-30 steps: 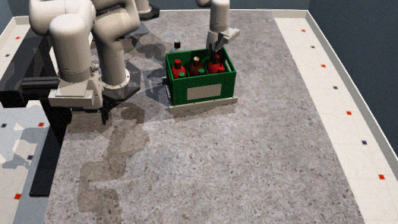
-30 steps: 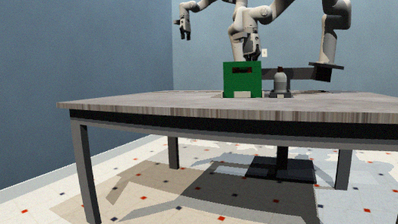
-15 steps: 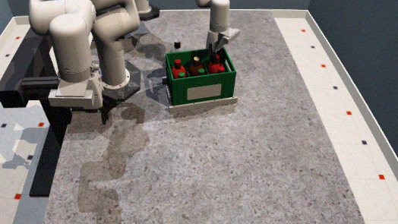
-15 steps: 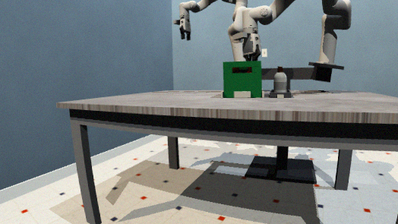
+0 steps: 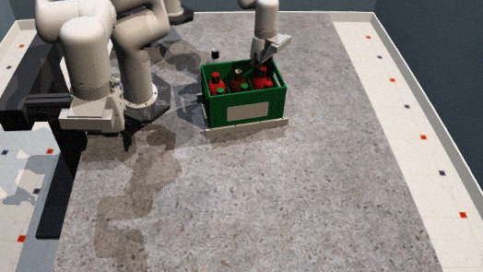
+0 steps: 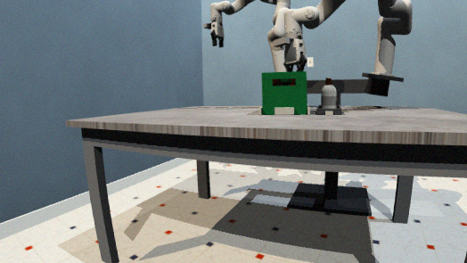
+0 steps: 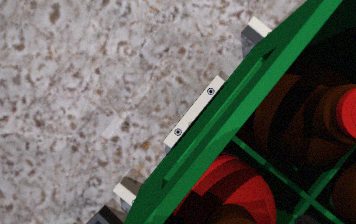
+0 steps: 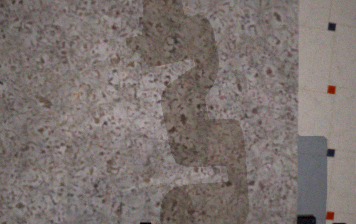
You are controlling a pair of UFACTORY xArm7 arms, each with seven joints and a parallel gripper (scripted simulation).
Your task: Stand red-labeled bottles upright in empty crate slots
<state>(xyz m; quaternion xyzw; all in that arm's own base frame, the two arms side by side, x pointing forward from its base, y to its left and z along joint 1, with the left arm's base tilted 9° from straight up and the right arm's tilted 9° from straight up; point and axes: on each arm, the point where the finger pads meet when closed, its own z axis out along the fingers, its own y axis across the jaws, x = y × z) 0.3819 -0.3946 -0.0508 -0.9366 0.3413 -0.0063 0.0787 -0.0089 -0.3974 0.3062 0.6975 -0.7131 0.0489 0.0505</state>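
The green crate lies 8 cm below my left hand, 7 cm to the right of it and 7 cm behind it. Also, from my left hand: pale bottle 19 cm behind, 11 cm to the left, 8 cm below; then dark tray 15 cm below, 13 cm to the left, 10 cm behind.
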